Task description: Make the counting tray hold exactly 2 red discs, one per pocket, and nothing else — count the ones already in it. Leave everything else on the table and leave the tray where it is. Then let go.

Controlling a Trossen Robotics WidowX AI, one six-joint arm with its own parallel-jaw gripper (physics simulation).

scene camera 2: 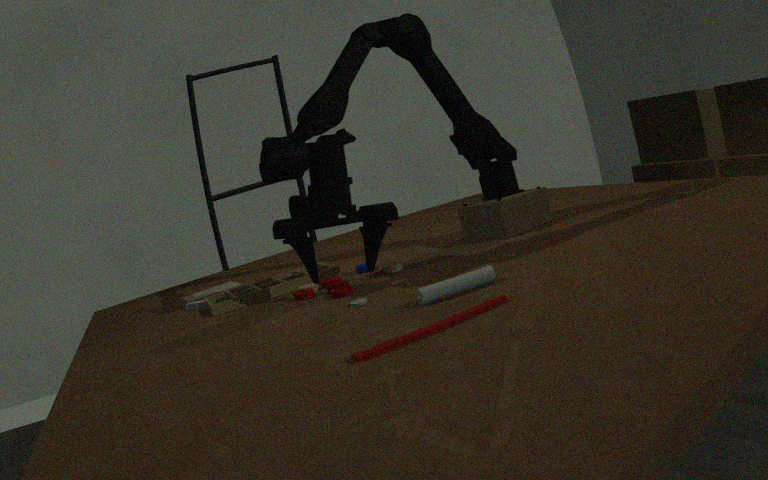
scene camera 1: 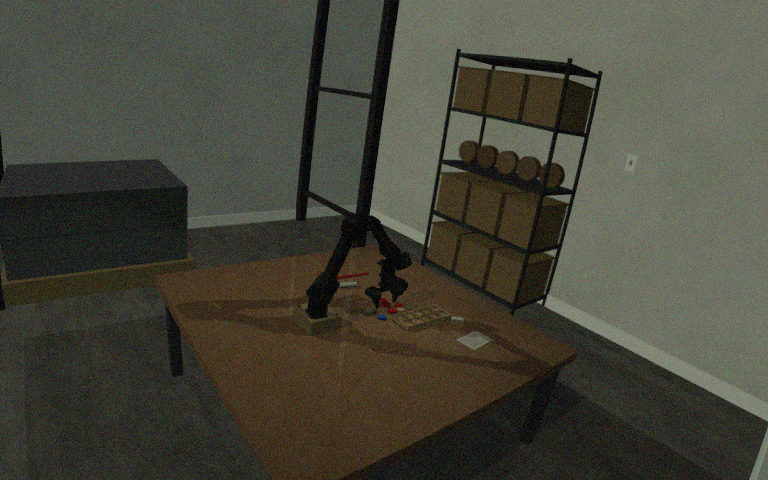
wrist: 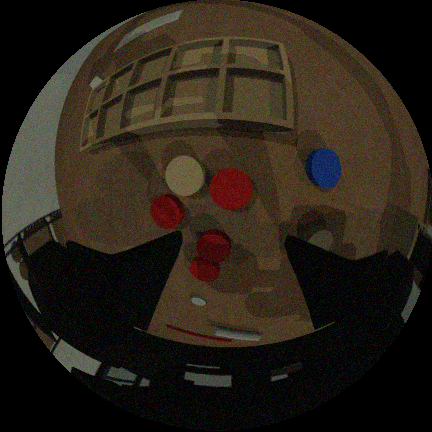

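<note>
The tan counting tray [scene camera 1: 425, 324] [wrist: 190, 121] lies on the table with two rows of pockets; no disc shows in the pockets in the wrist view. Several red discs lie outside it: a near red disc [wrist: 231, 189], a left red disc [wrist: 167, 211], and a red disc [wrist: 213, 246] touching or overlapping another red disc [wrist: 205, 271]. A cream disc [wrist: 185, 175] lies beside the near red one. A blue disc [wrist: 324, 168] lies right. My gripper [scene camera 1: 386, 302] [scene camera 2: 344, 276] [wrist: 234, 238] is open and empty, above the table around the overlapping red pair.
A second cream disc [wrist: 321, 240] is partly behind the right finger. A small grey disc [scene camera 2: 357, 302] [wrist: 198, 301], a white cylinder [scene camera 2: 456, 284] and a red rod [scene camera 2: 430, 328] lie near. A small white block [scene camera 1: 456, 318] and pale sheet [scene camera 1: 474, 340] lie beyond the tray.
</note>
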